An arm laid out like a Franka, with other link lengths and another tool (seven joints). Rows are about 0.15 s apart.
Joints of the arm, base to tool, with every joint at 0 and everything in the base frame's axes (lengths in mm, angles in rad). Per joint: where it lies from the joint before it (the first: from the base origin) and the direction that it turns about. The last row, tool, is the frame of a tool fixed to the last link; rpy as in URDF.
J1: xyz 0 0 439.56 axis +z
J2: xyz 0 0 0 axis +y
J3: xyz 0 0 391.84 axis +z
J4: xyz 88.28 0 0 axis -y
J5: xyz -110.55 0 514.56 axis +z
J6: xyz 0 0 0 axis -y
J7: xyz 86.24 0 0 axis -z
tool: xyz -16 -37 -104.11 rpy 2.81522 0 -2.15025
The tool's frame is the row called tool.
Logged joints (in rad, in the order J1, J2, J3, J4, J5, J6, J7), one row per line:
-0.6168, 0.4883, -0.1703, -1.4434, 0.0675, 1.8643, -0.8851
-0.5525, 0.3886, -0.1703, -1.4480, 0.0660, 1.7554, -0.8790
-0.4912, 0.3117, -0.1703, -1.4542, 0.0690, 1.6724, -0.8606
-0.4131, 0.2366, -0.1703, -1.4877, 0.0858, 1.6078, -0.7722
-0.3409, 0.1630, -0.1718, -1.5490, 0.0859, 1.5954, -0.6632
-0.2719, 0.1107, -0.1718, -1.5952, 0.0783, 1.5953, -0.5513
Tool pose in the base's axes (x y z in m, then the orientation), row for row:
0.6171, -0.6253, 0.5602, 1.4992, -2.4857, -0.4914
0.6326, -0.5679, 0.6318, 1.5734, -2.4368, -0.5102
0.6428, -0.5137, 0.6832, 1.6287, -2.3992, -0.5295
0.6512, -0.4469, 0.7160, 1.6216, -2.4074, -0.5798
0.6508, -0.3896, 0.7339, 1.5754, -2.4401, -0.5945
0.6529, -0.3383, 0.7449, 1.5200, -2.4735, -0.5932
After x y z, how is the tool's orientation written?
As a rotation vector, in radians.
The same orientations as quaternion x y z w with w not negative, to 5 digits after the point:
0.50674, -0.84018, -0.16610, 0.09858
0.53166, -0.82341, -0.17240, 0.09807
0.54993, -0.81009, -0.17879, 0.09677
0.54559, -0.80997, -0.19507, 0.09069
0.52931, -0.81984, -0.19974, 0.08833
0.51092, -0.83142, -0.19939, 0.08908

